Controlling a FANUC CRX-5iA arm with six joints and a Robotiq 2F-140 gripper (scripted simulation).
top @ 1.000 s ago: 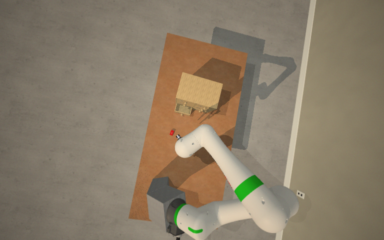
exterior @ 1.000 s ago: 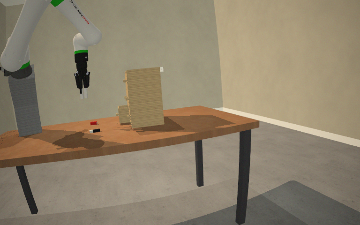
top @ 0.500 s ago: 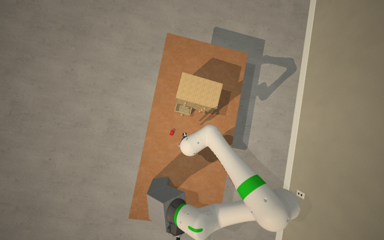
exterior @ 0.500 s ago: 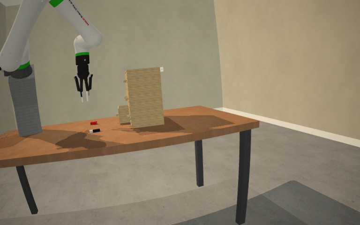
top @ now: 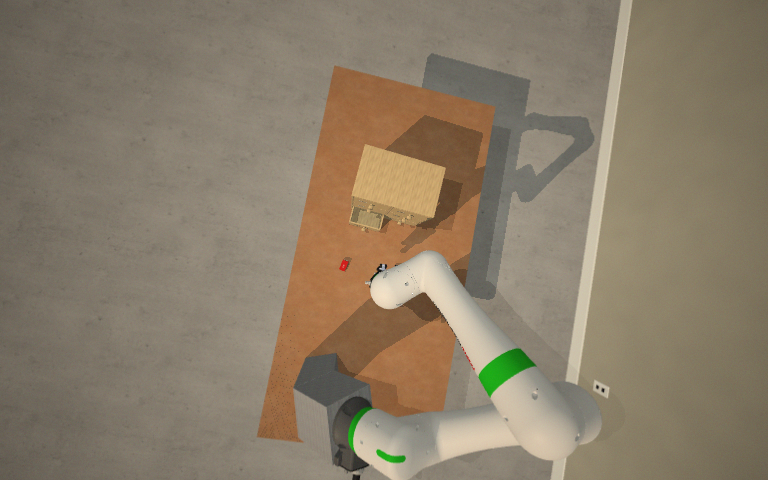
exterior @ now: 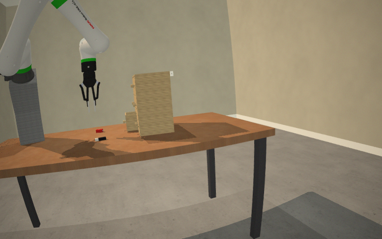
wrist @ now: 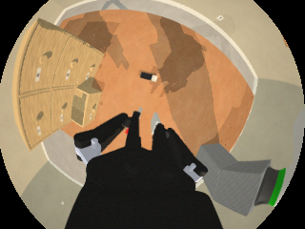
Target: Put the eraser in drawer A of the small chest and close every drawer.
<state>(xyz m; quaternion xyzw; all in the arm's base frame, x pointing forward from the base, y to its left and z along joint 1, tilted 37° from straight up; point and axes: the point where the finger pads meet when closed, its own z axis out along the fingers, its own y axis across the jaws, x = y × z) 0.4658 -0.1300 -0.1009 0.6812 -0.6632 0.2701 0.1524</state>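
The eraser is 2 cm ahead of my hand, 11 cm to the right of it and 18 cm below it. From my hand the other things lie so: red block 4 cm ahead, 14 cm to the left, 18 cm below.
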